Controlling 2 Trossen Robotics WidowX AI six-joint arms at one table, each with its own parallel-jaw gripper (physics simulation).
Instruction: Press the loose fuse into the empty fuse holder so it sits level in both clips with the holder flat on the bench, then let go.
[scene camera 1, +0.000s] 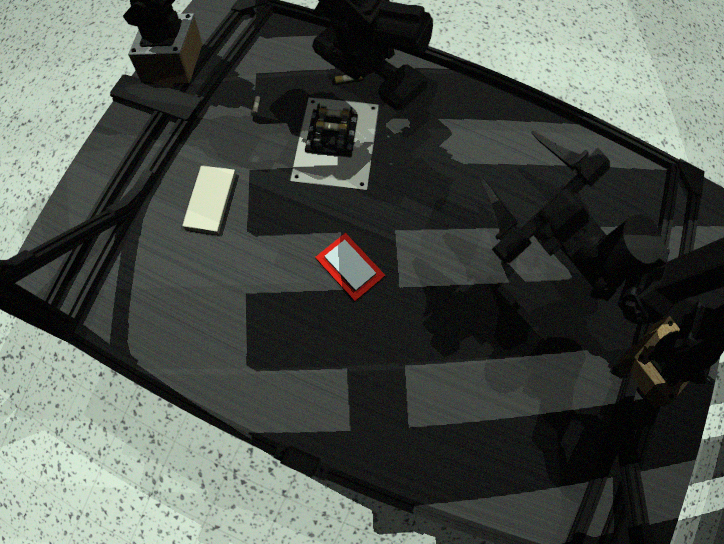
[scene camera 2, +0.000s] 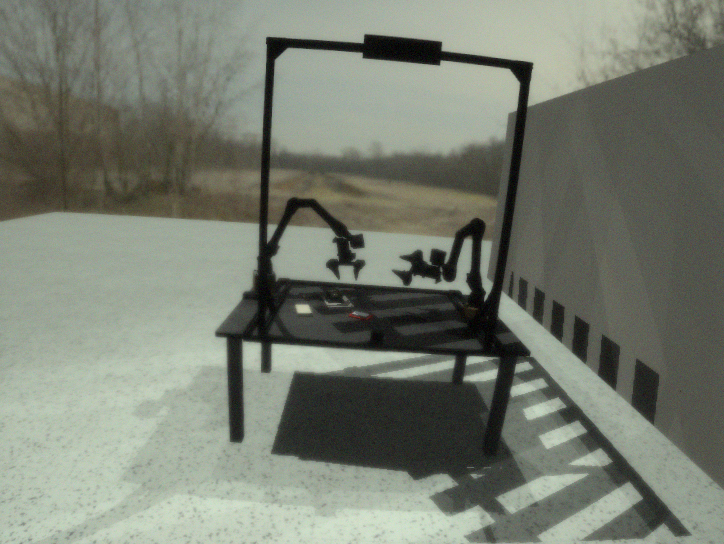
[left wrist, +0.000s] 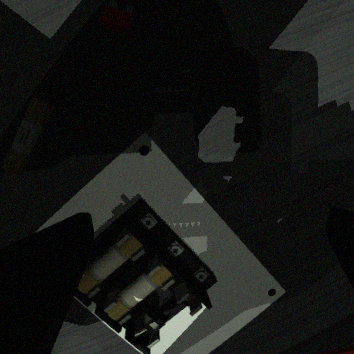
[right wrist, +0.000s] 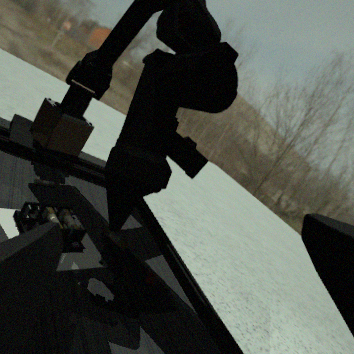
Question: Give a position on a red-framed card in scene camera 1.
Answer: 352, 269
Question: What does my right gripper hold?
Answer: Nothing.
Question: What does the beige block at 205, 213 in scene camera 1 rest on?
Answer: The table.
